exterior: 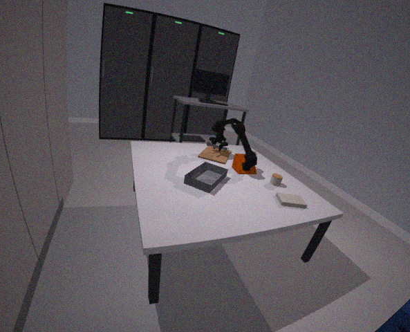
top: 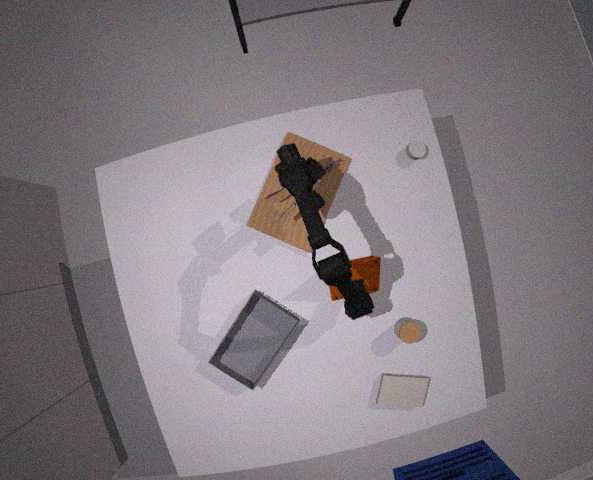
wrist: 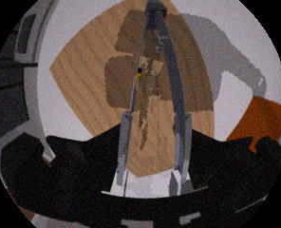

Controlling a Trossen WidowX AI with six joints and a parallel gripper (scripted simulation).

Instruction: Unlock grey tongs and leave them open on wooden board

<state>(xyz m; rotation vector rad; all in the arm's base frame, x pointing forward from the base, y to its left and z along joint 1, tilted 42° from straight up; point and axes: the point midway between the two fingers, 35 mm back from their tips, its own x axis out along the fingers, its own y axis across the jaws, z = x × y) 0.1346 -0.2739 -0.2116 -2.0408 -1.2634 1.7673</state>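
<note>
Now: gripper tip 30 mm above the wooden board. Also, from my gripper tip: grey roasting tin: 490 mm to the left, 230 mm ahead, 10 mm below; then cork-topped pot: 530 mm to the left, 310 mm behind, 10 mm below; then pale flat block: 780 mm to the left, 280 mm behind, 30 mm below.
</note>
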